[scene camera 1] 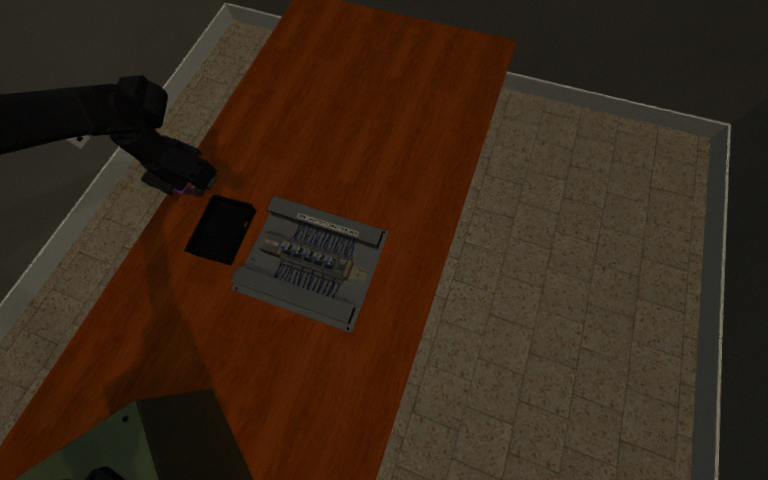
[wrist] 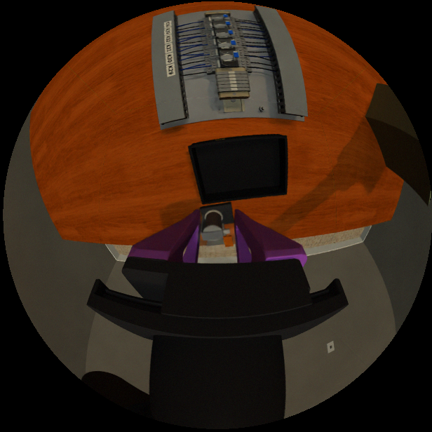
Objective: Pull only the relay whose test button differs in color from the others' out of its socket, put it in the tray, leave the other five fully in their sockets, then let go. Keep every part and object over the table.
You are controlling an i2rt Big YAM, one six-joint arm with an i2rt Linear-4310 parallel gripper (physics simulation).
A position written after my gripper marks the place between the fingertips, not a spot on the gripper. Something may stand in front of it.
In view: my gripper (scene camera 1: 199, 188) and a grey panel (wrist: 203, 103).
My gripper also shows in the wrist view (wrist: 217, 215).
